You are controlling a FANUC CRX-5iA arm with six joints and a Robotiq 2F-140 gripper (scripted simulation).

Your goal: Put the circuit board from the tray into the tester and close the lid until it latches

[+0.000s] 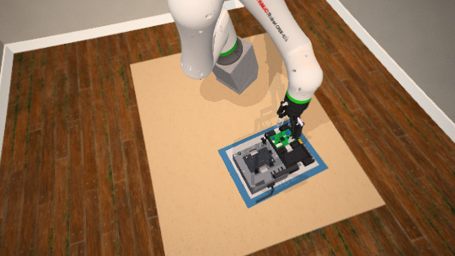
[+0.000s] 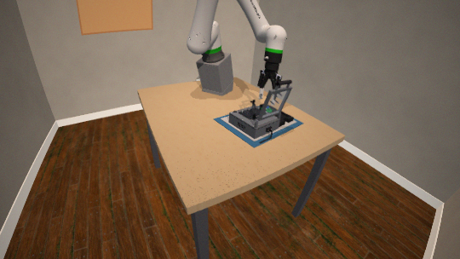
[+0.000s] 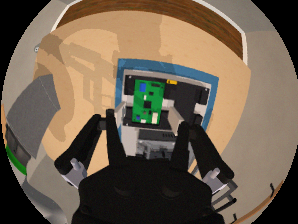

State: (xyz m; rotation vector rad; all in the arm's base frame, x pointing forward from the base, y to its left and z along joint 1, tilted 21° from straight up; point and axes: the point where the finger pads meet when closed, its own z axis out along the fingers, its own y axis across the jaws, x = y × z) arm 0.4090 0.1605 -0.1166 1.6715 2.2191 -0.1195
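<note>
The circuit board lies 80 mm below my hand. From my hand the other things lie so: tester lid: 220 mm ahead, 120 mm to the right, 90 mm above; then tester: 120 mm ahead, 110 mm to the right, 20 mm above.
</note>
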